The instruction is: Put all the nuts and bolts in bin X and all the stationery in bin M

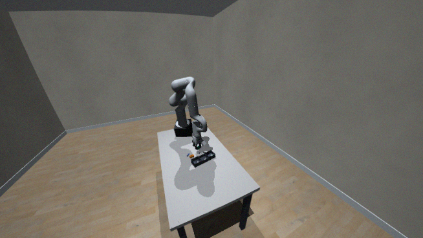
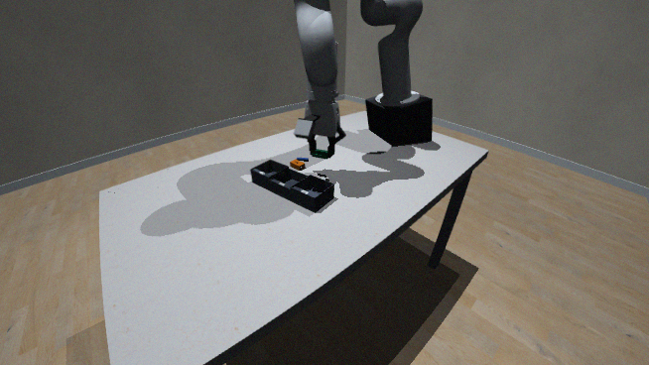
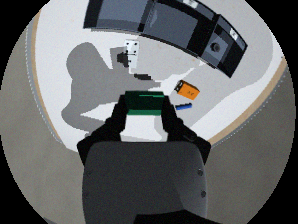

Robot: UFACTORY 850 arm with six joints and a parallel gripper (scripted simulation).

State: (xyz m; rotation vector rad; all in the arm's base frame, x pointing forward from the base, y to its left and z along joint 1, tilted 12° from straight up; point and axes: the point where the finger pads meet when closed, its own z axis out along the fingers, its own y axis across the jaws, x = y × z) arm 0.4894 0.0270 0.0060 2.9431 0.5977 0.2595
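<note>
The white piece is 5 cm ahead of my hand, 4 cm to the left of it and 8 cm below it. From my hand the other things lie so: blue piece 2 cm behind, 12 cm to the right, 8 cm below; orange block 2 cm ahead, 8 cm to the right, 8 cm below; green block 2 cm below.
</note>
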